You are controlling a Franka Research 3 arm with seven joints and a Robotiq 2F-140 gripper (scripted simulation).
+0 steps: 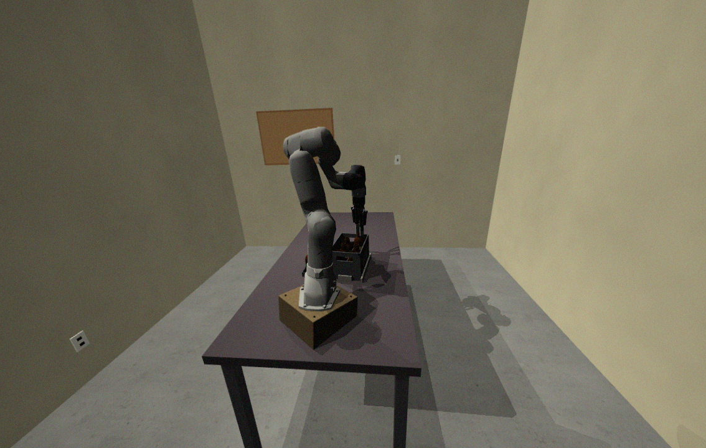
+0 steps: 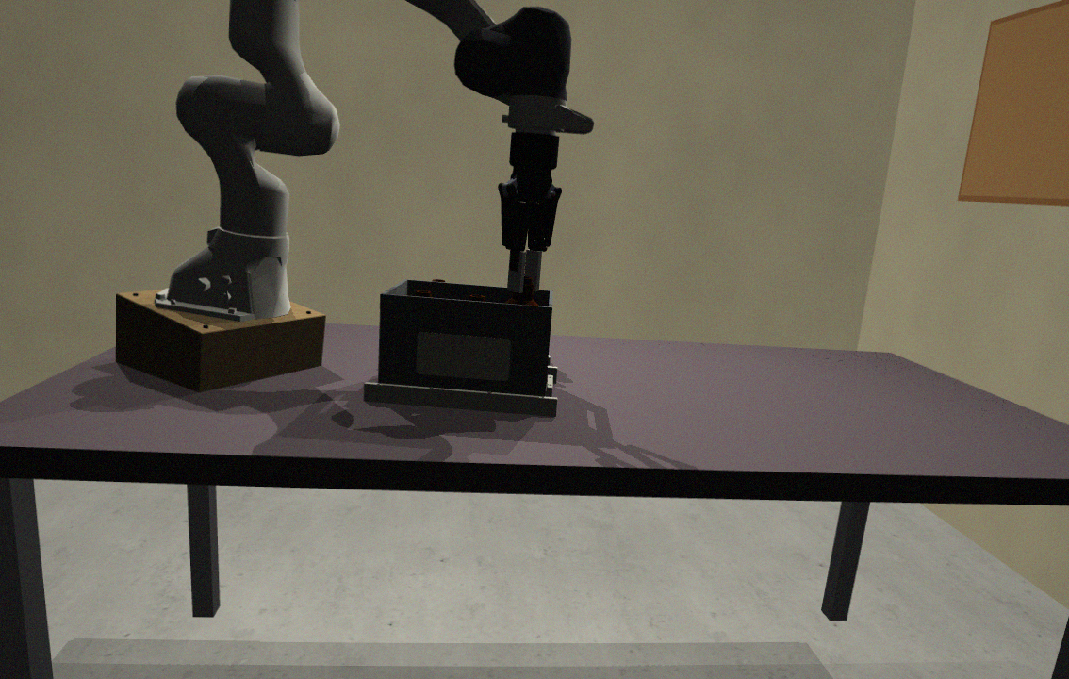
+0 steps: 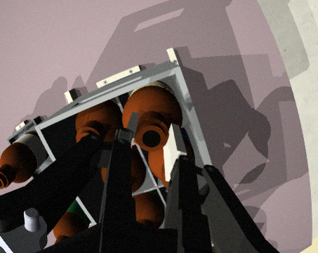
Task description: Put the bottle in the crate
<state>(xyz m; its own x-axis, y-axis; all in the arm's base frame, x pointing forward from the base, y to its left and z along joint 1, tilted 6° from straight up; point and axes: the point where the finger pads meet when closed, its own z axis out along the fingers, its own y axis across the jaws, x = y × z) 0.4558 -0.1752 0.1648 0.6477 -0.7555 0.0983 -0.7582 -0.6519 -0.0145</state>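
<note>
The glass bottle is 9 cm behind my hand, 2 cm to the left of it and 14 cm below it. Also, from my hand: dark crate 8 cm behind, 6 cm to the left, 14 cm below; grey tray 3 cm behind, 29 cm to the left, 21 cm below.
</note>
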